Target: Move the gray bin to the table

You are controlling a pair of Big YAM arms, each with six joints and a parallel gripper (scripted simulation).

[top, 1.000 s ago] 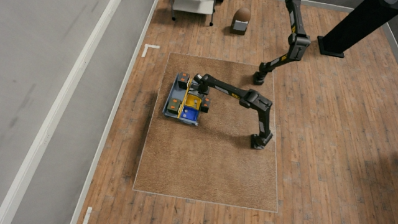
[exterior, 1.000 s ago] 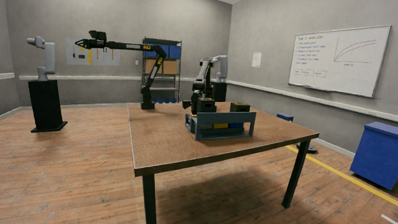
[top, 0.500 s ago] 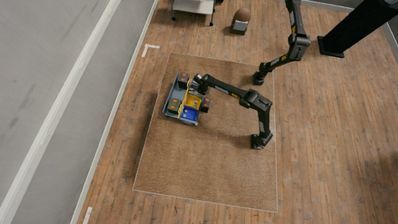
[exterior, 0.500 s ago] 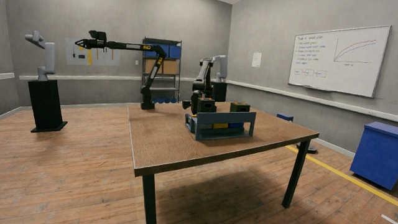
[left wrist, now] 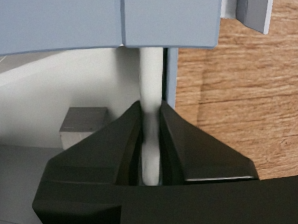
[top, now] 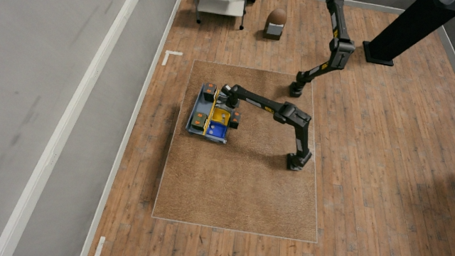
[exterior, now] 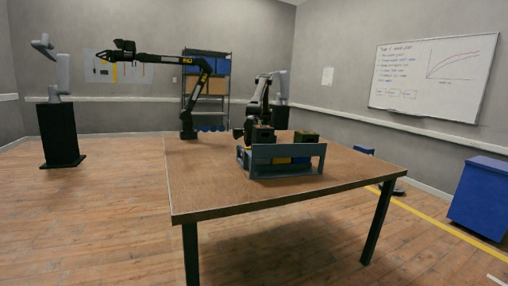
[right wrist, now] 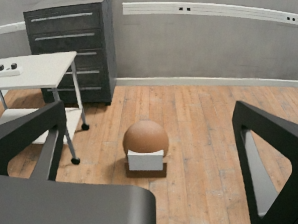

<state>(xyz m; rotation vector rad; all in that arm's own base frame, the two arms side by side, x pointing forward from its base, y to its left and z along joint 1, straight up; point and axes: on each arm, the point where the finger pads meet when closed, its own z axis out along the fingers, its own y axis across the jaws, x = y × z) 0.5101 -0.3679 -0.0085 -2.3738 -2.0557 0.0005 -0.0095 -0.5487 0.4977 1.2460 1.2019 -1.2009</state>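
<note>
Right now the gray open bin is 80 mm ahead of my left hand, 10 mm to the right of it and 10 mm above it. From my left hand the other things lie so: blue-gray shelf (120 mm ahead, 100 mm to the left, 30 mm above); then yellow bin (100 mm ahead, 100 mm to the left, 10 mm above); then blue bin (110 mm ahead, 210 mm to the left, 10 mm above).
</note>
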